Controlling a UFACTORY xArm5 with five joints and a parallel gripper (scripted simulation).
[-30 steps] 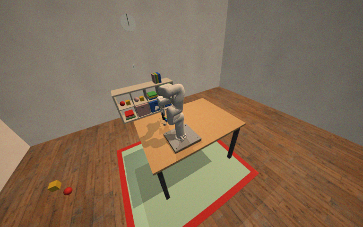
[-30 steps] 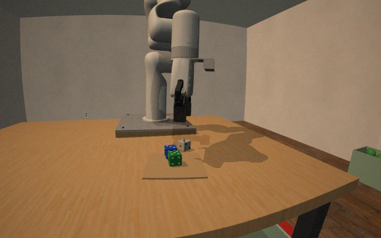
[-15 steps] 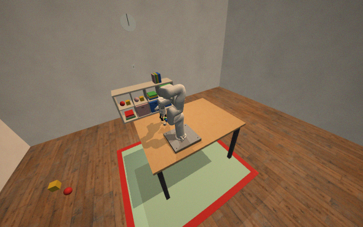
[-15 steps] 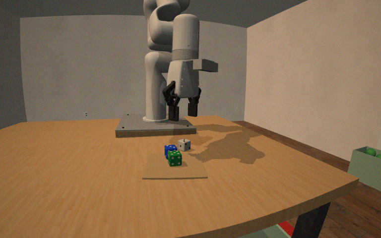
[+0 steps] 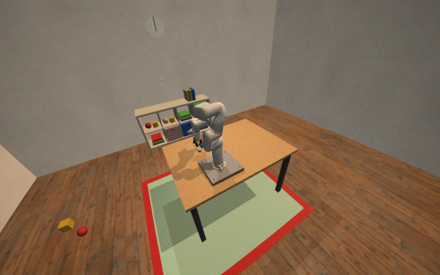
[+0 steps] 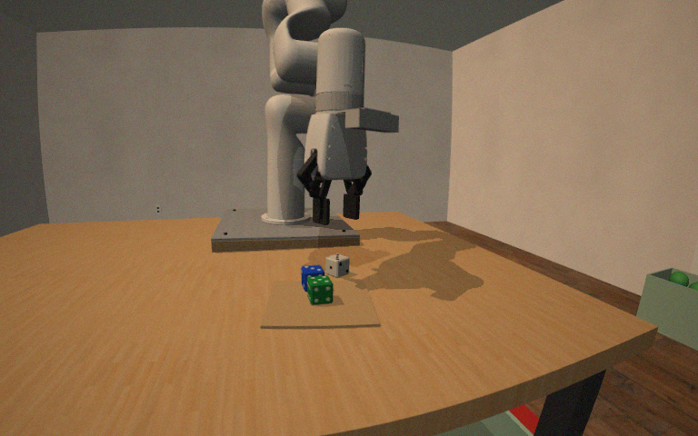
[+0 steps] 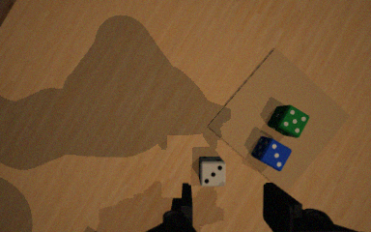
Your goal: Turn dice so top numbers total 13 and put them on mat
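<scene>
The white die lies 9 cm below my hand. Also, from my hand: green die (11 cm ahead, 4 cm to the right, 9 cm below); then blue die (6 cm ahead, 5 cm to the right, 9 cm below); then tan mat (11 cm ahead, 4 cm to the right, 11 cm below).
</scene>
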